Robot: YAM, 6 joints.
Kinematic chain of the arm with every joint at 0, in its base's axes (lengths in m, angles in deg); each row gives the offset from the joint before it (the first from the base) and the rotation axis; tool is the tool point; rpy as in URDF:
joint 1: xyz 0 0 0.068 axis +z
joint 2: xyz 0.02 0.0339 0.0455 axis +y
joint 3: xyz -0.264 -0.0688 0 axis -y
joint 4: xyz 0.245 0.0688 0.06 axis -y
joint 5: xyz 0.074 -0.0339 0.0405 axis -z
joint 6: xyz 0.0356 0 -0.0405 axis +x
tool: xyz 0 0 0 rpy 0 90 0
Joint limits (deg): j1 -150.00..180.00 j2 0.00..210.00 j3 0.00..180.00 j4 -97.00..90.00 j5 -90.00..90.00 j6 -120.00..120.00
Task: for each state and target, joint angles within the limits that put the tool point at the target. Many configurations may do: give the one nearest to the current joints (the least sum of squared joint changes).
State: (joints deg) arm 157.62 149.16 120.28 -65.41 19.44 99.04
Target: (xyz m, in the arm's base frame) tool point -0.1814 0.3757 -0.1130
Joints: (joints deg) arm 117.60 171.42 114.98 -61.11 21.95 99.04
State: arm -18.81 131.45 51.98 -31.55 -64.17 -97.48
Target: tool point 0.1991 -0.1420 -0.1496
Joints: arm -42.60 165.11 64.96 -21.26 -58.16 -97.48
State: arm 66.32 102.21 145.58 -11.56 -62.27 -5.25
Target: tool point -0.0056 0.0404 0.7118
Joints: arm 53.22 81.05 155.40 -10.44 -53.65 -5.25
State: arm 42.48 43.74 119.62 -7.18 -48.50 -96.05
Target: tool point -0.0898 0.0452 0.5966
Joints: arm -8.79 37.47 104.85 -14.27 -60.35 -96.05
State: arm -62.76 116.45 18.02 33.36 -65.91 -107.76
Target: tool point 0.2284 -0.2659 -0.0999
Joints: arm -54.25 154.39 60.05 36.69 -57.42 -107.76
